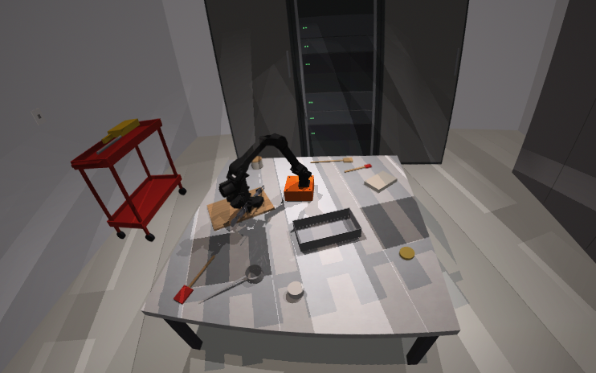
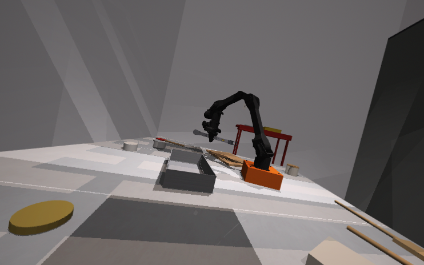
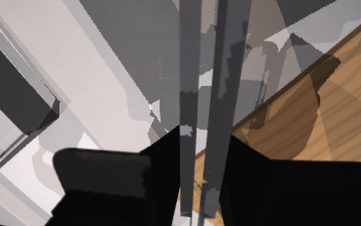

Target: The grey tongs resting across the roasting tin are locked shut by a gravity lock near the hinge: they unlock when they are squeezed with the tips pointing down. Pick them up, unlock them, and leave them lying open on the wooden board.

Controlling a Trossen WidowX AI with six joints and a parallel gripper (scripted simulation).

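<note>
Right now the wooden board is 16 cm behind my gripper tip, 12 cm to the right of it and 10 cm below it. Round my gripper tip: pale puck: 38 cm ahead, 28 cm to the left, 9 cm below; then red spatula: 38 cm ahead, 19 cm to the right, 10 cm below; then roasting tin: 39 cm to the left, 8 cm below, 3 cm ahead.
</note>
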